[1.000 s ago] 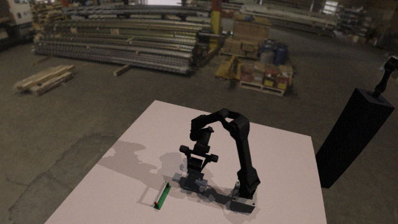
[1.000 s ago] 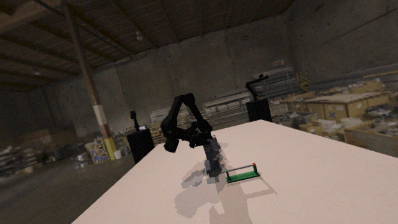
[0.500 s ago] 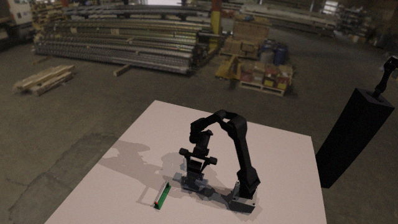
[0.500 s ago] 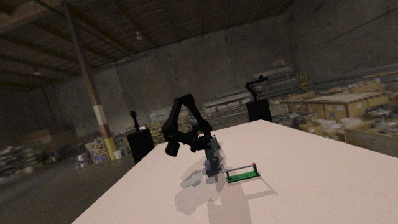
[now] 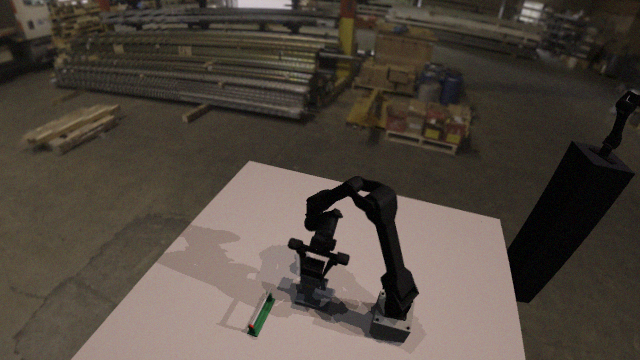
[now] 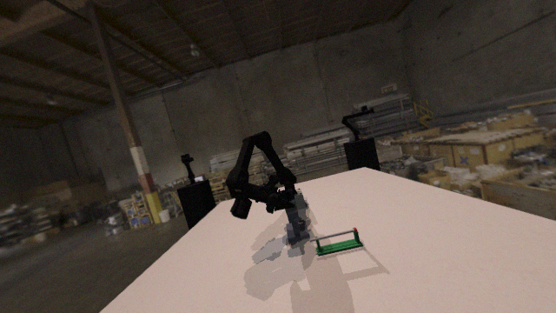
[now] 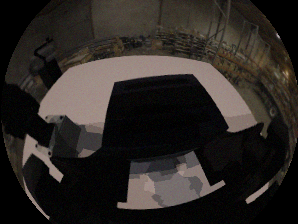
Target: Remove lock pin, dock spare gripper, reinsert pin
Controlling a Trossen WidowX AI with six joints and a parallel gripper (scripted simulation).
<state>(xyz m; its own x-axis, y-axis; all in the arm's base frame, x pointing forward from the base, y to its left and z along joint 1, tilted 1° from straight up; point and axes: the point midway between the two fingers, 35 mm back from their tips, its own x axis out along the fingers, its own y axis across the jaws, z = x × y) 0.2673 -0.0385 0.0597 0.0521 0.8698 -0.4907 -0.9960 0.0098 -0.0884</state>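
The spare gripper lies 20 mm to the right of my gripper tip. The rest, counted from my gripper tip: green cradle 130 mm ahead, 100 mm to the left, 100 mm below; grey mount 70 mm below, 10 mm to the right, 10 mm behind.
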